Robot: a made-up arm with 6 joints. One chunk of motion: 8 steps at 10 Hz.
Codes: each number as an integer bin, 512 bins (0 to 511) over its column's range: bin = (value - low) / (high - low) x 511, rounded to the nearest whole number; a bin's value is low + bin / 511 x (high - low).
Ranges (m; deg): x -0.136..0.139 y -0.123..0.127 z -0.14..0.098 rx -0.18..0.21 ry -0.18..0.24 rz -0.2..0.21
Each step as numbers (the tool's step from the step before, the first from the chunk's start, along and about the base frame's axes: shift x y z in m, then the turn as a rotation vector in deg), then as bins.
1 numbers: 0.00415 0.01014 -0.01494 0.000 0.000 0.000
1 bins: 260 272 269 236 219 249
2 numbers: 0.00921 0.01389 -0.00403 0.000 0.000 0.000
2 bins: 270 280 292 236 219 249
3 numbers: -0.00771 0.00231 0.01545 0.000 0.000 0.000
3 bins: 238 256 334 236 219 249
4 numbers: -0.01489 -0.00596 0.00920 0.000 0.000 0.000
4 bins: 225 239 320 236 219 249
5 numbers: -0.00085 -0.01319 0.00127 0.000 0.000 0.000
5 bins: 251 224 303 236 219 249
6 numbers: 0.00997 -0.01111 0.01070 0.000 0.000 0.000
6 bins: 271 229 324 236 219 249
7 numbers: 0.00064 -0.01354 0.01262 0.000 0.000 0.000
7 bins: 254 224 328 236 219 249
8 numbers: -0.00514 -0.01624 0.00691 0.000 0.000 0.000
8 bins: 243 218 315 236 219 249
